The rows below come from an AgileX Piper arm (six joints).
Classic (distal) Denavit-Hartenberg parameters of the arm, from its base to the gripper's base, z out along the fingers. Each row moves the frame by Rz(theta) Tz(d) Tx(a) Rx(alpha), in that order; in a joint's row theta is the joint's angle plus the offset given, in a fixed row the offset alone. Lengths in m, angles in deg.
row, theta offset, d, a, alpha
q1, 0, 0.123, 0, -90
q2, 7.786, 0, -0.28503, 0
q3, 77.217, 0, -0.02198, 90
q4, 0, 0.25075, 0, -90
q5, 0, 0, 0, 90
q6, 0, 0.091, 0, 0
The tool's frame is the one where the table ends.
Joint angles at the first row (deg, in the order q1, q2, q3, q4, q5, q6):
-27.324 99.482 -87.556 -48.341 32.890 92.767
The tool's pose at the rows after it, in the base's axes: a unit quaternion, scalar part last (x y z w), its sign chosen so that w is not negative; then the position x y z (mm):
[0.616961 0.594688 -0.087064 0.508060 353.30 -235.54 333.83]
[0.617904 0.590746 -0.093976 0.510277 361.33 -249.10 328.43]
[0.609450 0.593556 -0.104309 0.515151 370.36 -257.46 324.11]
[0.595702 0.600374 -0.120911 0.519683 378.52 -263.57 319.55]
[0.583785 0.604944 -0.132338 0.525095 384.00 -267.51 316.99]
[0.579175 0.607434 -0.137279 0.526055 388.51 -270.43 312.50]
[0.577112 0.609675 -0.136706 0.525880 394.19 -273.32 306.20]
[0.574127 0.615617 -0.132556 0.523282 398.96 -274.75 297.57]
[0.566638 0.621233 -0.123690 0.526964 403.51 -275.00 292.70]
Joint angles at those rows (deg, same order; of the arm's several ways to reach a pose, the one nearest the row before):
-28.757 102.769 -89.708 -48.622 32.335 93.574
-29.806 105.797 -92.650 -49.353 31.957 93.702
-30.089 108.397 -95.213 -51.043 31.612 93.702
-30.089 110.649 -97.248 -53.679 31.478 93.701
-30.089 112.096 -98.555 -55.919 31.112 93.937
-30.089 113.356 -99.420 -57.087 30.880 94.339
-30.089 114.866 -100.412 -57.553 30.401 94.702
-30.089 116.070 -100.554 -57.644 29.379 94.835
-30.089 116.848 -100.650 -57.817 27.571 94.952

